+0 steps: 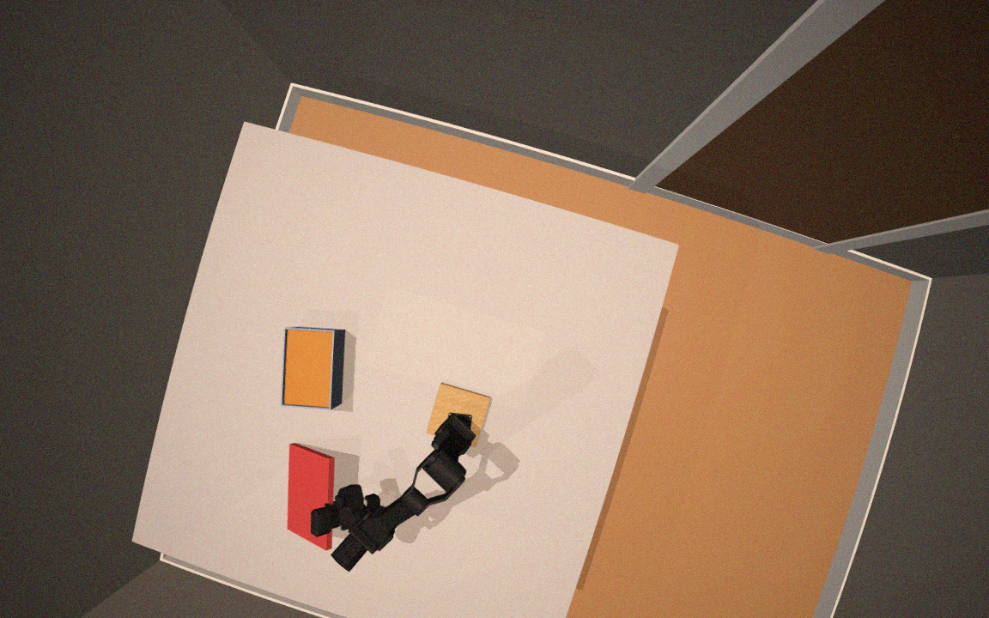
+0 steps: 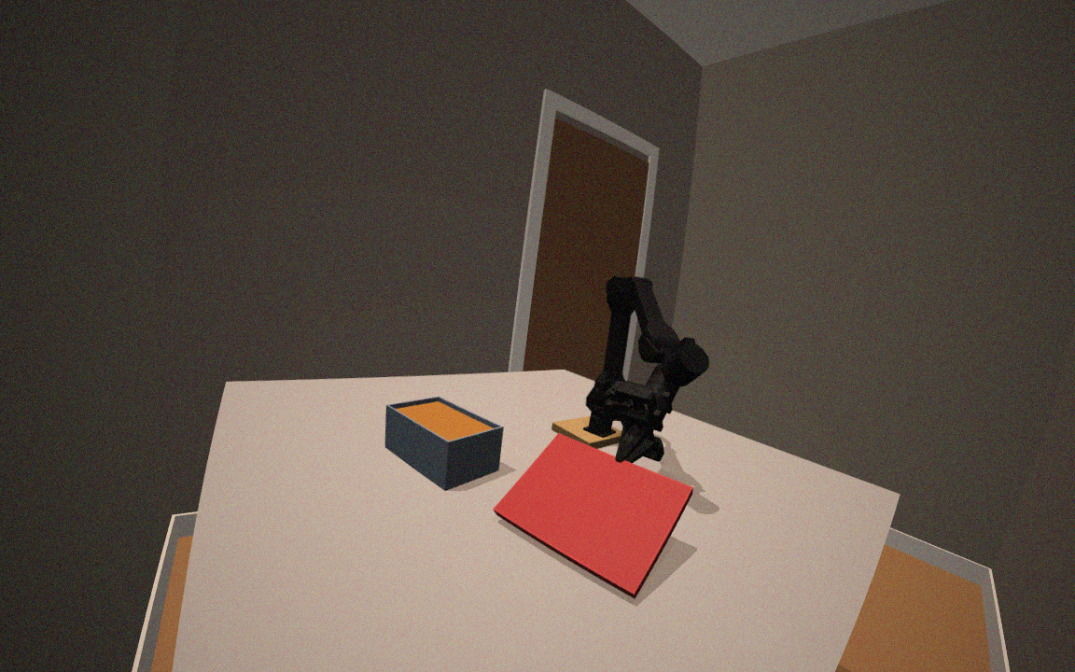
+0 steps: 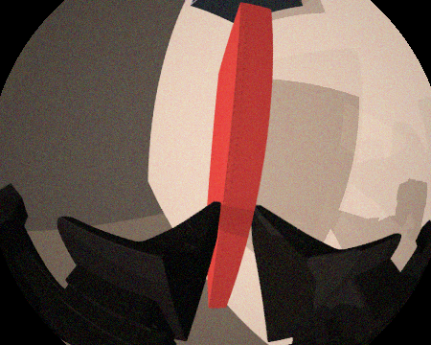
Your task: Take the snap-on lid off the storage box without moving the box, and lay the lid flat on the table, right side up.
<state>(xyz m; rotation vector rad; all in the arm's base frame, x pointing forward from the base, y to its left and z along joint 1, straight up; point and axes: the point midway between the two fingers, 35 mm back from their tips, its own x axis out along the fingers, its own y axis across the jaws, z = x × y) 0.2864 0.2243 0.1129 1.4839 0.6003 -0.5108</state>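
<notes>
Right now my gripper tip is 70 mm short of the red lid and 40 mm above it. From my gripper tip the other things lie so: dark blue storage box (340 mm to the right, 90 mm ahead, 60 mm below).
</notes>
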